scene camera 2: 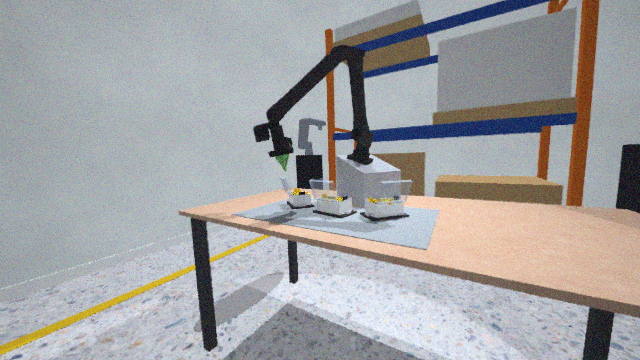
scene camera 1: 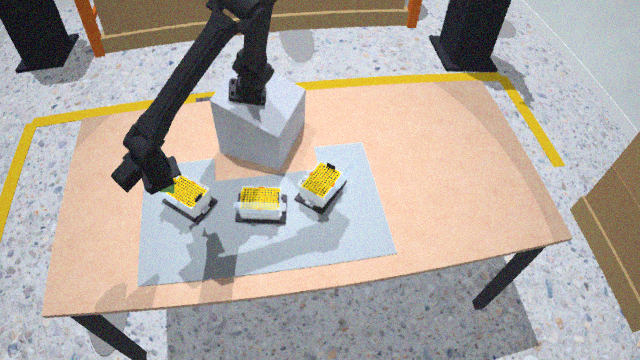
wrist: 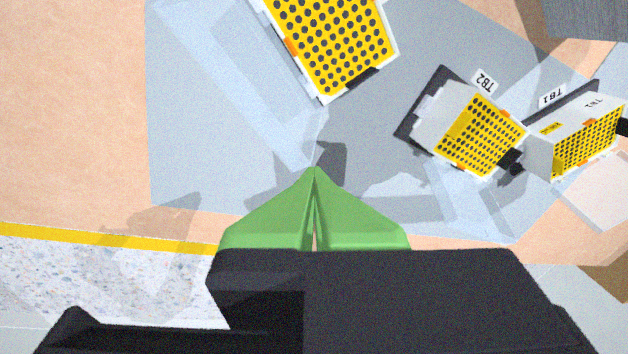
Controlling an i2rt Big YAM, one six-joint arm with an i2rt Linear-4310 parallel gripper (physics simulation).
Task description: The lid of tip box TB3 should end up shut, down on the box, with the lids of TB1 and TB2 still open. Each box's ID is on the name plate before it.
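Pixels of known places: gripper, fingertip midpoint: [scene camera 2: 285, 170] [scene camera 1: 173, 191] [wrist: 314, 176]; arm's base at its link origin: [scene camera 2: 359, 160] [scene camera 1: 246, 93].
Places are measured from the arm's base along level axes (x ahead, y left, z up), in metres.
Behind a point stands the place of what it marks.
Note:
TB2 [scene camera 1: 260, 210] {y 0.031, x 0.385, z -0.099 m} [scene camera 2: 334, 206] {y 0.058, x 0.351, z -0.174 m} [wrist: 480, 135] is the middle white tip box with yellow racks. TB1 [scene camera 1: 321, 184] {y 0.218, x 0.267, z -0.155 m} [scene camera 2: 384, 208] [wrist: 586, 145] {y 0.228, x 0.249, z -0.156 m} is at the right. The third box, TB3 by elimination [scene camera 1: 190, 194] {y -0.190, x 0.274, z -0.156 m} [scene camera 2: 300, 201] [wrist: 335, 45] {y -0.193, x 0.279, z -0.156 m}, is at the left; its plate is not readable. Its clear lid [scene camera 2: 285, 184] {y -0.203, x 0.358, z -0.098 m} [wrist: 280, 107] {y -0.227, x 0.336, z -0.111 m} stands open, tilted outward. The clear lids of TB2 [scene camera 2: 321, 187] {y 0.022, x 0.386, z -0.095 m} [wrist: 467, 202] {y 0.030, x 0.376, z -0.117 m} and TB1 [scene camera 2: 398, 188] {y 0.290, x 0.291, z -0.095 m} [wrist: 600, 190] {y 0.274, x 0.296, z -0.118 m} are open too. My green-fingered gripper [scene camera 1: 170, 189] {y -0.208, x 0.347, z -0.035 m} [scene camera 2: 285, 169] {y -0.208, x 0.347, z -0.035 m} [wrist: 314, 176] {y -0.208, x 0.347, z -0.035 m} is shut and empty, slightly above the top edge of TB3's lid, apparently not touching it.
The boxes stand on a grey-blue mat [scene camera 1: 300, 255] {y 0.136, x 0.476, z -0.213 m} [scene camera 2: 415, 235] {y 0.377, x 0.412, z -0.213 m} on the wooden table [scene camera 1: 450, 175] {y 0.682, x 0.219, z -0.216 m} [scene camera 2: 525, 240] {y 0.634, x 0.295, z -0.216 m}. The arm's grey pedestal [scene camera 1: 255, 130] {y 0.024, x 0.120, z -0.052 m} [scene camera 2: 367, 180] {y 0.103, x 0.133, z -0.091 m} is behind the boxes. An orange and blue rack [scene camera 2: 585, 100] stands beyond the table.

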